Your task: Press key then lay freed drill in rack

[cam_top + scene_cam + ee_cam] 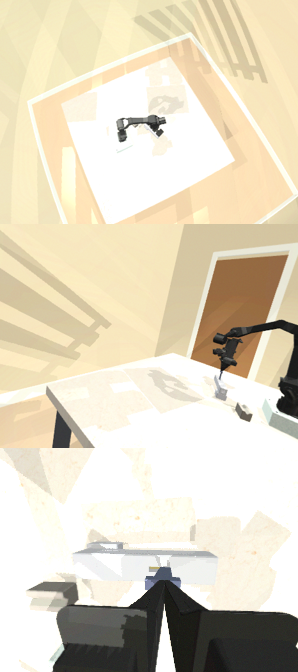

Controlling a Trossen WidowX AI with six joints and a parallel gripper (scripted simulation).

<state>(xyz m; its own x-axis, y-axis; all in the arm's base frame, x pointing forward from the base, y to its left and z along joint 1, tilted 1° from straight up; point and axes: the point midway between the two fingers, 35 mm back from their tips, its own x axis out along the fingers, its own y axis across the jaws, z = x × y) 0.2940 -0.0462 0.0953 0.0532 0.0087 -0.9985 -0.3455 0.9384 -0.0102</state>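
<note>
Now: the blue key 3 cm below my gripper tip. From my gripper tip the other things lie so: grey rack (14 cm behind, 16 cm to the left, 11 cm below); drill (2 cm behind, 5 cm to the left, 8 cm below).
</note>
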